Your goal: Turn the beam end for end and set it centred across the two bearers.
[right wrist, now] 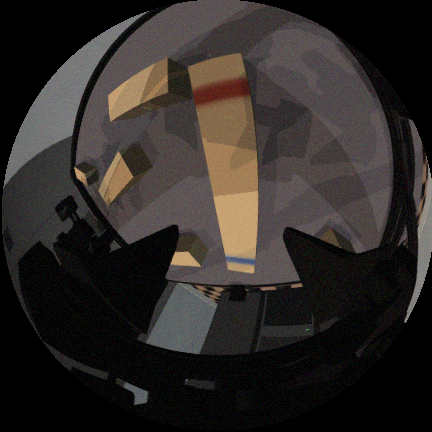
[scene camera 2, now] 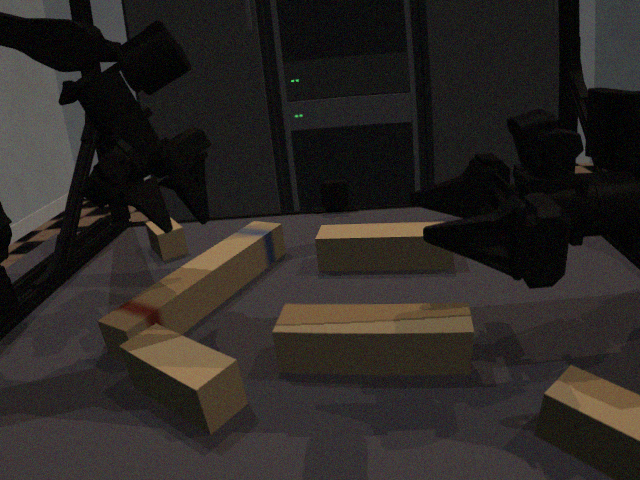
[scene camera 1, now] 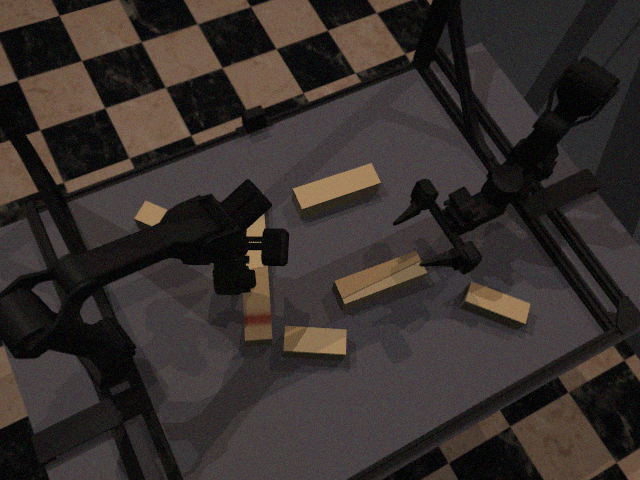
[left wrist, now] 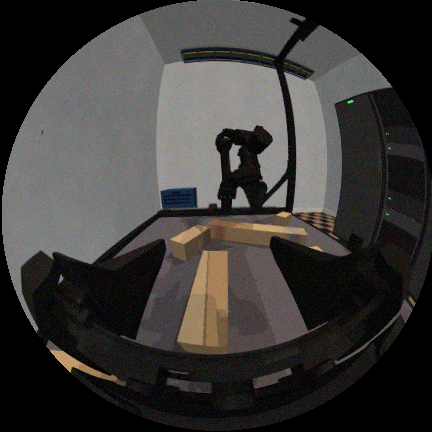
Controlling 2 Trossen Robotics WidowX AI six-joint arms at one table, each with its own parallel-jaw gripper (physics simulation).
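Frame: origin at the left arm's base, x right, y ahead, z up, level; metres.
Seen in the pictures: left gripper, fingertip midpoint: [right wrist: 78,221] [scene camera 2: 416,214] [scene camera 1: 406,244] [left wrist: 218,243]; right gripper, fingertip midpoint: [right wrist: 232,231] [scene camera 2: 186,227] [scene camera 1: 249,254] [left wrist: 256,209]; left arm's base, link origin: [right wrist: 110,233]; right arm's base, link origin: [scene camera 1: 111,368] [left wrist: 225,209].
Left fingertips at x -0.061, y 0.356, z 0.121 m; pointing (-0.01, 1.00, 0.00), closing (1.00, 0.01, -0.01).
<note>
Offsets run from my left fingertips to a thing's top centre.
The beam @[dx +0.122, dy +0.250, dz -0.093 m] [scene camera 1: 257,304] [scene camera 2: 206,273] [left wrist: 255,234] [right wrist: 232,175] is a long pale wooden bar lying flat on the table, left of the bearers. Its red-banded end is nearest the front in scene camera 2, its blue-banded end at the back. The two bearers are shorter plain blocks, roughly parallel: a back one @[dx +0.203, dy +0.022, dz -0.093 m] [scene camera 1: 336,188] [scene camera 2: 382,248] and a front one @[dx -0.012, dy +0.042, dz -0.093 m] [scene camera 1: 379,281] [scene camera 2: 372,330] [left wrist: 215,300]. My right gripper [scene camera 2: 187,224] [right wrist: 232,231] is open and empty above the beam, hiding its blue end in scene camera 1. My left gripper [scene camera 1: 408,243] [scene camera 2: 419,217] [left wrist: 218,243] is open and empty, above the front bearer's right end.
A small block @[dx -0.065, dy +0.216, dz -0.090 m] [scene camera 1: 315,341] [scene camera 2: 180,356] [right wrist: 150,95] lies close beside the beam's red end. Another small block @[dx -0.158, dy -0.139, dz -0.096 m] [scene camera 1: 497,304] [scene camera 2: 594,413] lies right of the front bearer. A third @[dx +0.292, dy +0.375, dz -0.096 m] [scene camera 1: 150,213] [scene camera 2: 168,242] [left wrist: 283,218] lies at the back left, near the right arm.
</note>
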